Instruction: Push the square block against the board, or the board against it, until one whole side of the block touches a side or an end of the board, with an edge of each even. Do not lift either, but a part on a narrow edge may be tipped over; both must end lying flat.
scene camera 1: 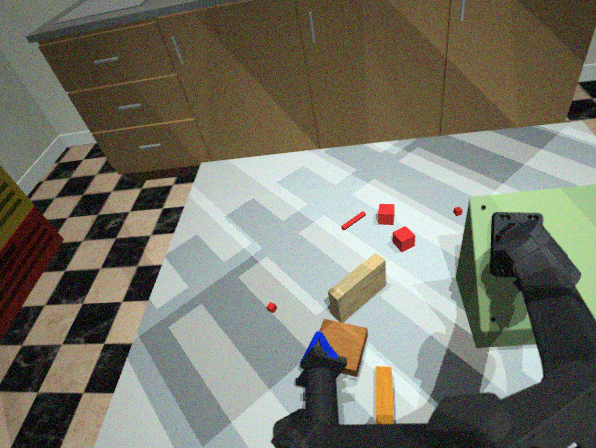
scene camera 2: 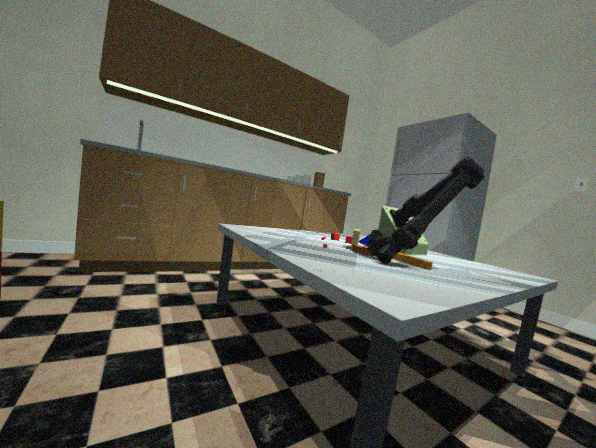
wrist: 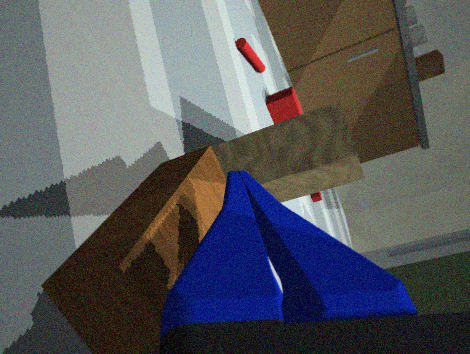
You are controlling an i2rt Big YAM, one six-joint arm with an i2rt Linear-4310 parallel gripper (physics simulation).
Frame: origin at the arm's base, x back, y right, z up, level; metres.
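Seen in the pictures: gripper, fingertip midpoint: [scene camera 1: 319, 332] [scene camera 2: 359, 241] [wrist: 235, 183]; arm's base, origin of the base link: [scene camera 1: 514, 244] [scene camera 2: 397, 219].
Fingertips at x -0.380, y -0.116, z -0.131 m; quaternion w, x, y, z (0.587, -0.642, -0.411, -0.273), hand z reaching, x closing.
Pixels of each thing's top centre, then the offset from my fingertips to it.
- square block, middle of its top: [wrist: 228, 281] [scene camera 1: 338, 343] [scene camera 2: 366, 247] dx +0.040, dy -0.012, dz -0.021 m
- board, middle of its top: [wrist: 355, 149] [scene camera 1: 357, 275] [scene camera 2: 357, 230] dx +0.080, dy +0.114, dz +0.046 m
- orange bar, middle of its top: [scene camera 1: 384, 425] [scene camera 2: 407, 255] dx +0.130, dy -0.170, dz -0.021 m
- red rod, middle of its top: [wrist: 256, 54] [scene camera 1: 353, 218] dx +0.059, dy +0.371, dz -0.038 m
The square block [scene camera 1: 350, 342] [scene camera 2: 359, 249] [wrist: 107, 270] is orange-brown and lies flat in front of the board. The board [scene camera 1: 361, 292] [scene camera 2: 356, 237] [wrist: 290, 145] is pale wood and stands upright on a long narrow edge. Its near end is close to the block's far side, at an angle to it; whether they touch cannot be told. My gripper [scene camera 1: 319, 334] [scene camera 2: 364, 241] [wrist: 235, 183] is shut and empty, its blue tips pointing down at the block's left part. In the wrist view the fingers hide part of the block and the near part of the board; contact is unclear.
An orange bar [scene camera 1: 384, 395] [scene camera 2: 414, 260] lies right of the block. Two red cubes [scene camera 1: 386, 214] [scene camera 1: 404, 239], a red rod [scene camera 1: 353, 220] and small red cubes [scene camera 1: 271, 307] [scene camera 1: 458, 211] lie farther out. A green box [scene camera 1: 565, 210] stands at the right.
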